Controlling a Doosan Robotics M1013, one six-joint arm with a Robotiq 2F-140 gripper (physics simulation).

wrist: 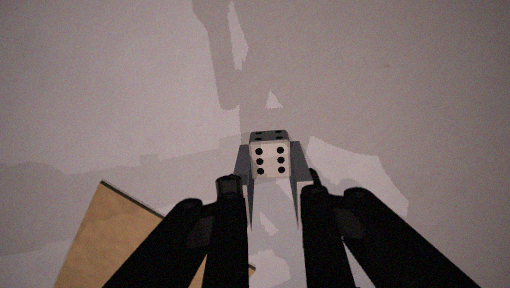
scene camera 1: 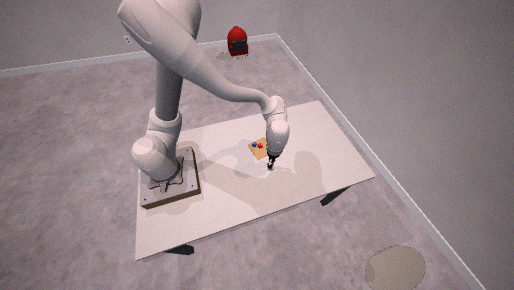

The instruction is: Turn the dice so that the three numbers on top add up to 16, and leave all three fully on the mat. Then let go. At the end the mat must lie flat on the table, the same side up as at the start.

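Frame: origin at the arm's base, x left, y back, z up, level; metres.
Seen in the pictures: gripper, fingertip midpoint: (wrist: 270, 161) (scene camera 1: 270, 167); arm's base at its link origin: (scene camera 1: 167, 171).
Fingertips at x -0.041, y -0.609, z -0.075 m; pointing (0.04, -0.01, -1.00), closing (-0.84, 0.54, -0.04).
Note:
Offsets run from my fingertips to a thing's top centre. Level surfaces: height alone.
The white die @[dx -0.005, dy -0.008, dz +0.023 m] (wrist: 270, 160) is between the two fingertips in the wrist view, its six-pip face toward the camera and a four-pip side on its far edge. My gripper (wrist: 270, 161) (scene camera 1: 270, 166) is shut on it, beside the mat. Whether the die touches the table is hard to tell. The tan mat @[dx +0.156, dy +0.029, dz +0.002 m] (scene camera 1: 259, 154) (wrist: 107, 225) lies flat on the table. The blue die @[dx +0.183, dy +0.072, dz +0.027 m] (scene camera 1: 254, 144) and the red die @[dx +0.168, dy +0.034, dz +0.027 m] (scene camera 1: 260, 145) are on the mat, close together; their pips are too small to read. Part of the mat is hidden behind the arm and fingers.
The white table @[dz -0.002 m] (scene camera 1: 225, 220) carries the arm's base plate (scene camera 1: 196, 182) at its left end. The arm hangs over the mat's right side. A red object (scene camera 1: 237, 40) stands on the floor beyond the table, near the wall.

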